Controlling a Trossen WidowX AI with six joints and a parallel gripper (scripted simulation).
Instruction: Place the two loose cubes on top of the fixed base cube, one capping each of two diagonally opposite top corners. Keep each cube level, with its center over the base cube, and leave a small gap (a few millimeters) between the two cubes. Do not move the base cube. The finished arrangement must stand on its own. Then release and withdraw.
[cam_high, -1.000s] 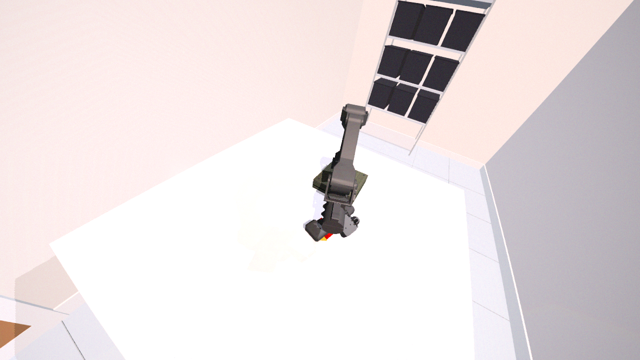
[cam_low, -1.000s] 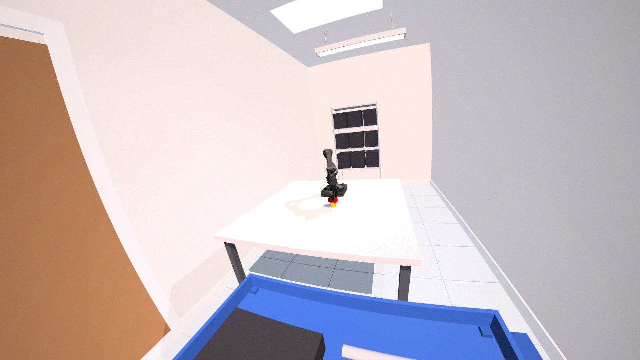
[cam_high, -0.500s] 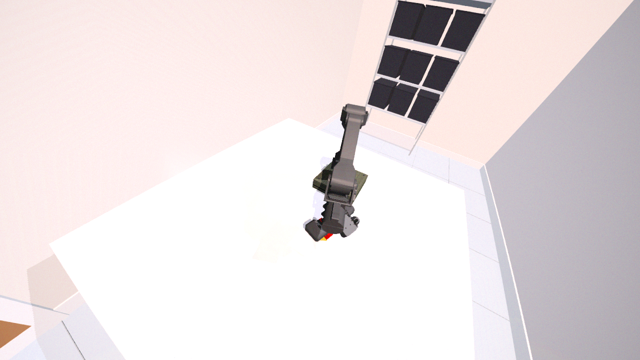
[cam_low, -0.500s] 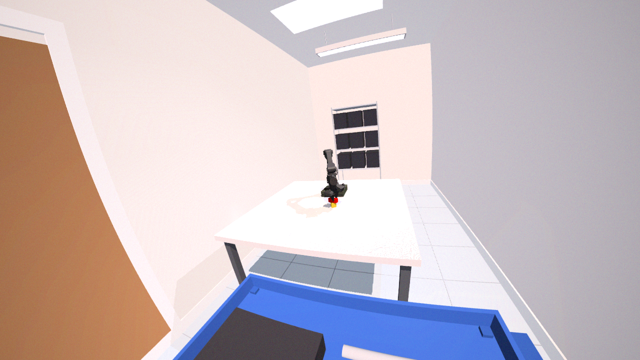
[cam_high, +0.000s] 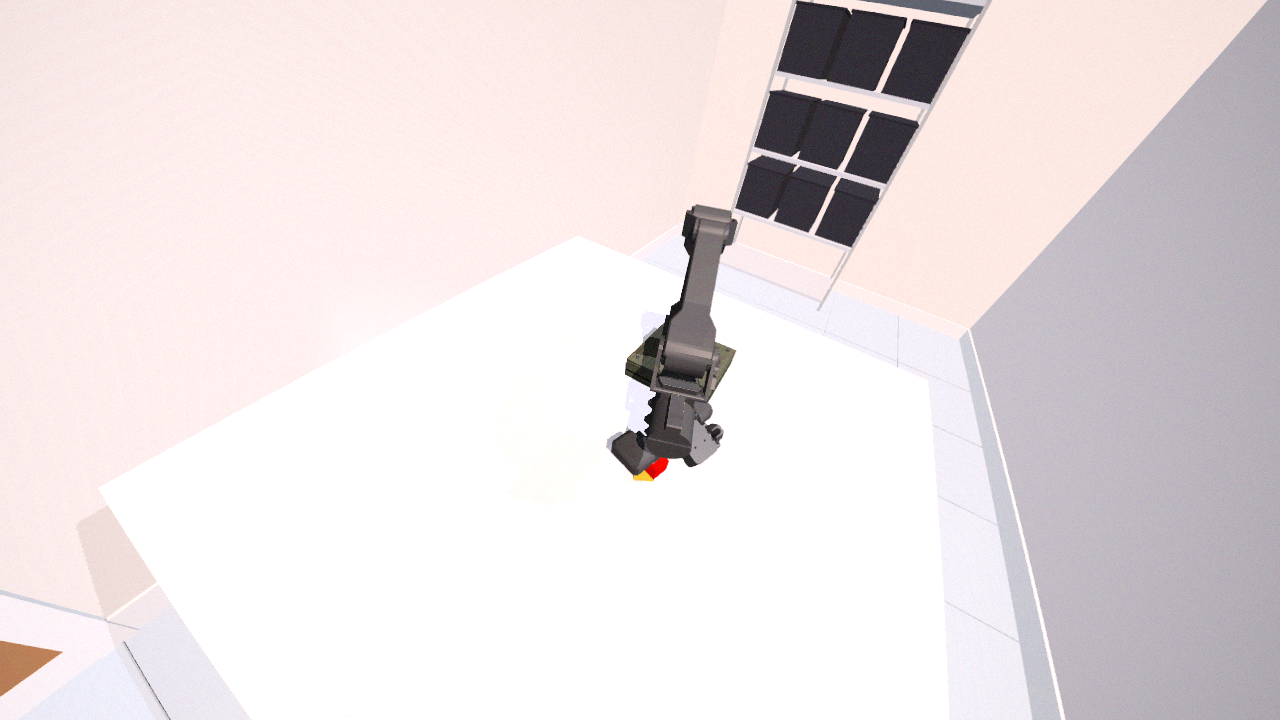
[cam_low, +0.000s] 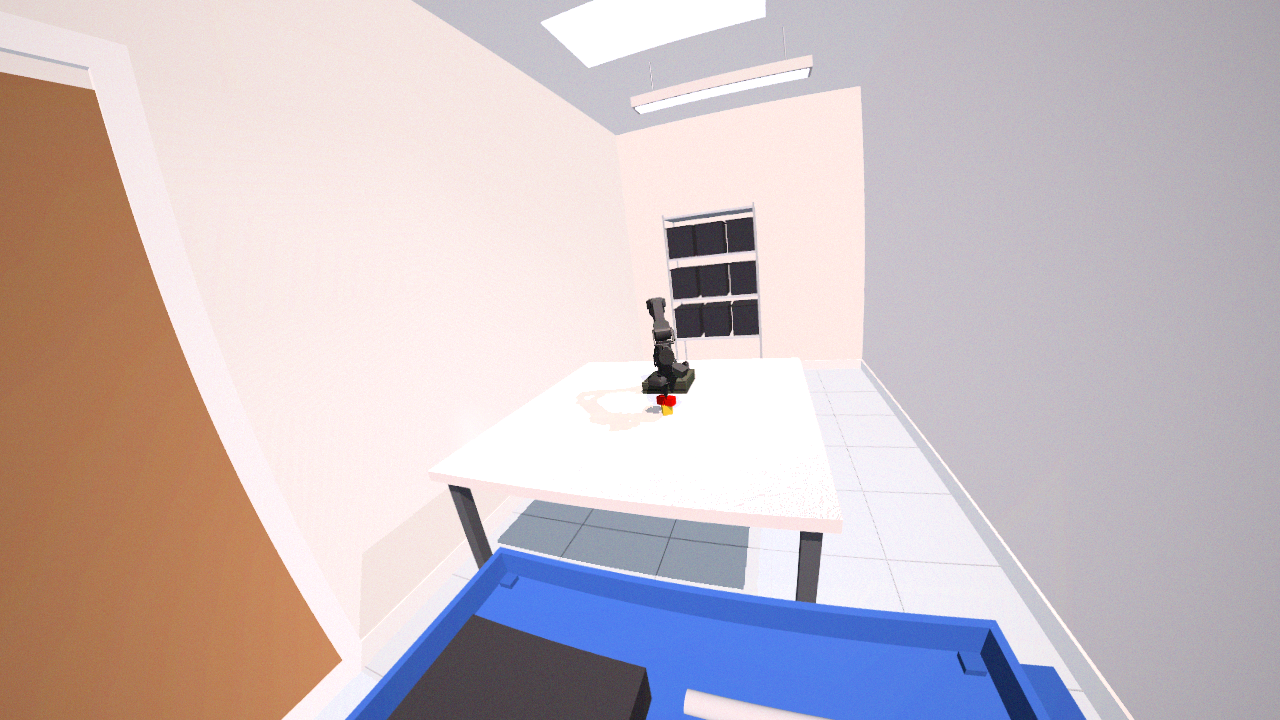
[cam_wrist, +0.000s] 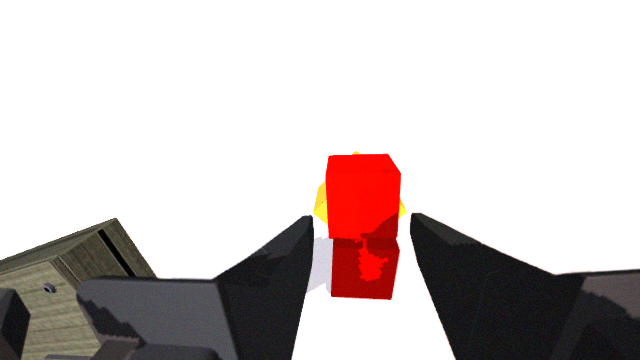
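Now: the red cube 4 cm to the right of my gripper tip and 3 cm below it. Round my gripper tip: yellow cube: 6 cm below, 2 cm to the right.
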